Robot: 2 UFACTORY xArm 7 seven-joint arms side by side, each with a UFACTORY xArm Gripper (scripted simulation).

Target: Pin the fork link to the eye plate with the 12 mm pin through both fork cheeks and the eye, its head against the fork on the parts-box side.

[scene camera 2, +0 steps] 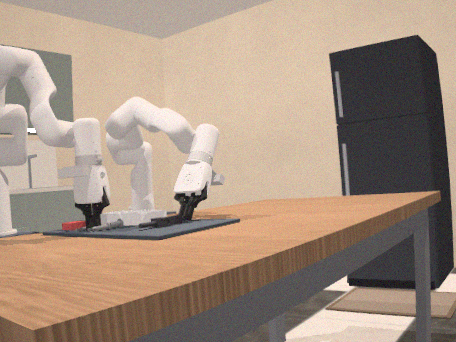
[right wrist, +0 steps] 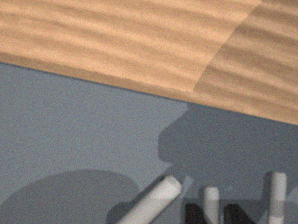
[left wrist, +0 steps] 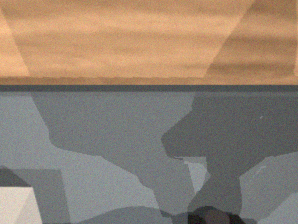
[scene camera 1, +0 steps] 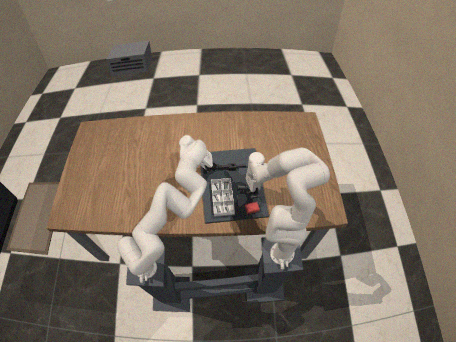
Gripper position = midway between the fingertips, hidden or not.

I see my right gripper [scene camera 2: 93, 228] and a dark mat [scene camera 1: 241, 156].
